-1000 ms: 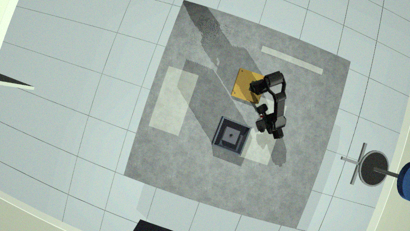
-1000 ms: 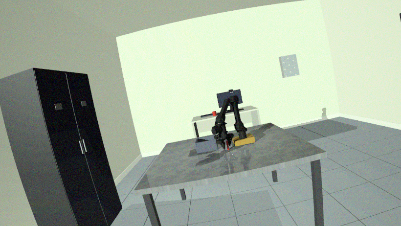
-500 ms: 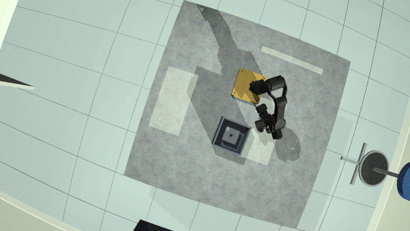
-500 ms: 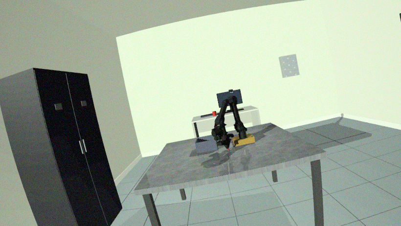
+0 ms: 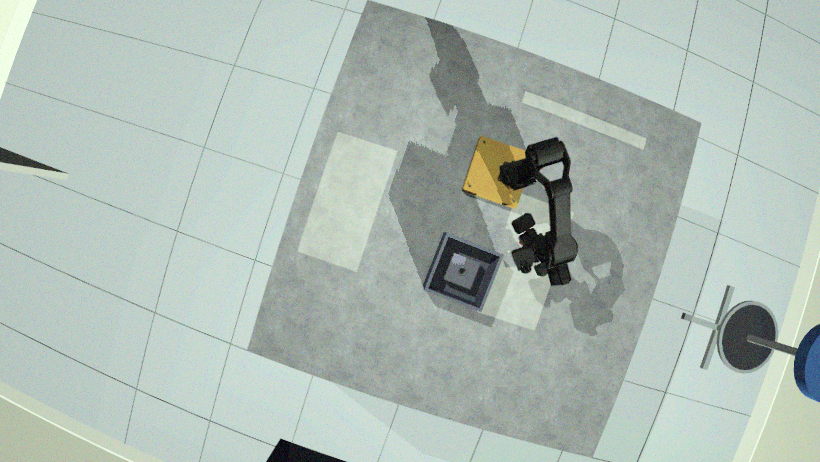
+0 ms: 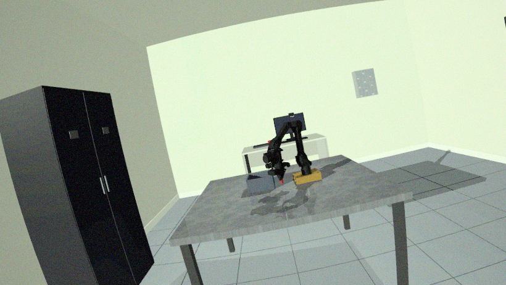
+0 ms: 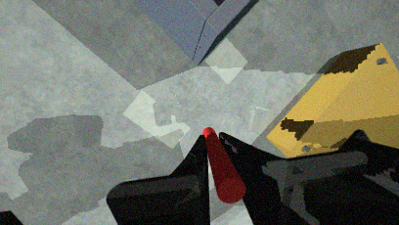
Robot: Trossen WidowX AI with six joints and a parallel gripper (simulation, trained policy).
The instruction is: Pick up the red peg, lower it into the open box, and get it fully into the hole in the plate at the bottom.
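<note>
Now: the light grey plate 150 mm ahead of my gripper tip, 140 mm to the right of it and 20 mm below it. The rest, counted from my gripper tip: grey box 150 mm ahead, 140 mm to the right, 40 mm below; then red peg 20 mm above.
</note>
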